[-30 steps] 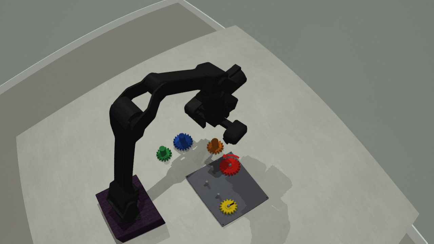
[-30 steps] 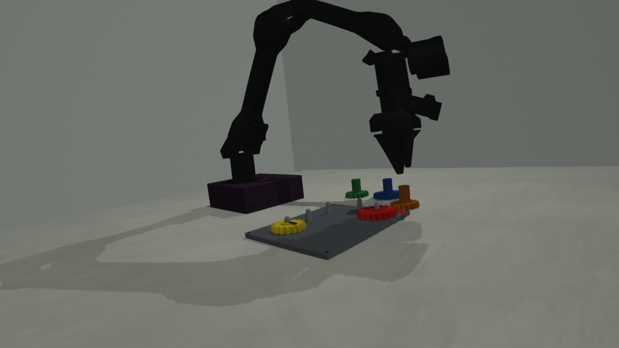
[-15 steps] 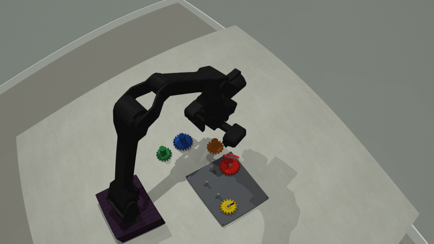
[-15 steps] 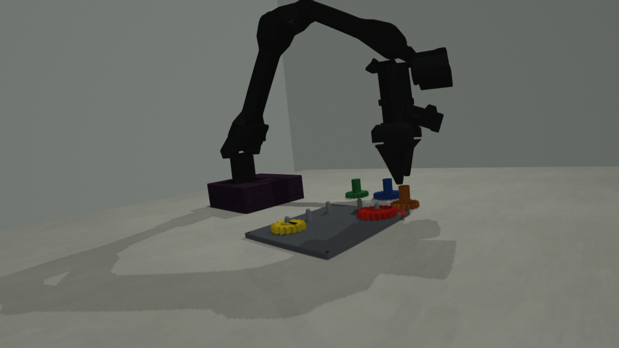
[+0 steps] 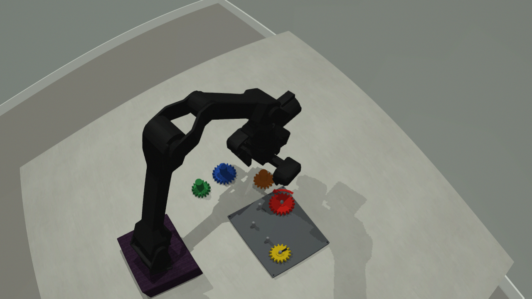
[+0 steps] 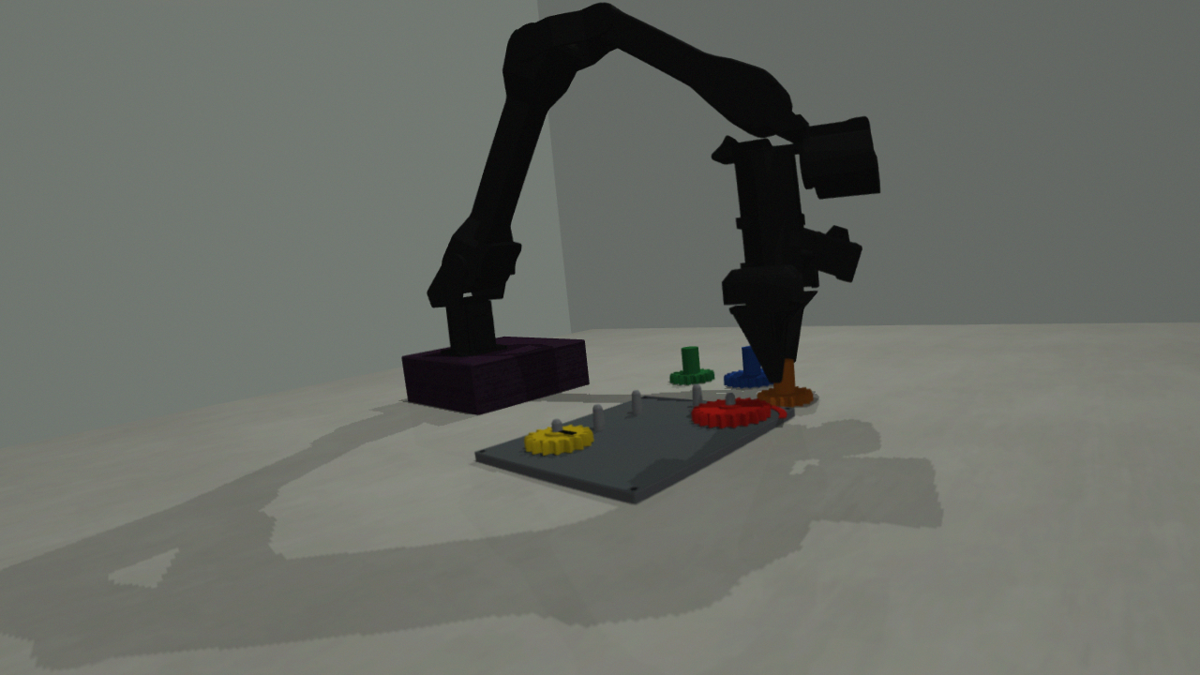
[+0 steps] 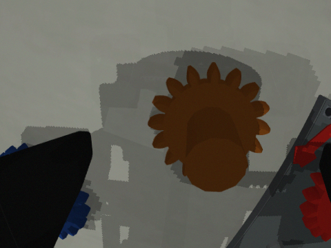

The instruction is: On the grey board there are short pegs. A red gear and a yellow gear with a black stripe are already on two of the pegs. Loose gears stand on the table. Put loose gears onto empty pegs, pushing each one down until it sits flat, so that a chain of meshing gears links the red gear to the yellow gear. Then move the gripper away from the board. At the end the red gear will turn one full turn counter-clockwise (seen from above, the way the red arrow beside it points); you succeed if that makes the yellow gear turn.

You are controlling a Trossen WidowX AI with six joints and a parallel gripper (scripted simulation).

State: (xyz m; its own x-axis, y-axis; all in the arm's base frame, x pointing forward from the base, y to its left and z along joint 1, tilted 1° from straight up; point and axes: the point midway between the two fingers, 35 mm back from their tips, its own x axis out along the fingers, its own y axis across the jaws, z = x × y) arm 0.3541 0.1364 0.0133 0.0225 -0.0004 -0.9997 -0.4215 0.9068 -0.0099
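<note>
The orange gear lies 10 mm below my gripper tip. The rest, counted from my gripper tip: blue gear (90 mm behind, 60 mm to the left, 10 mm below); red gear (90 mm to the right, 10 mm below, 10 mm ahead); red arrow (60 mm to the right, 30 mm ahead, 20 mm below).
</note>
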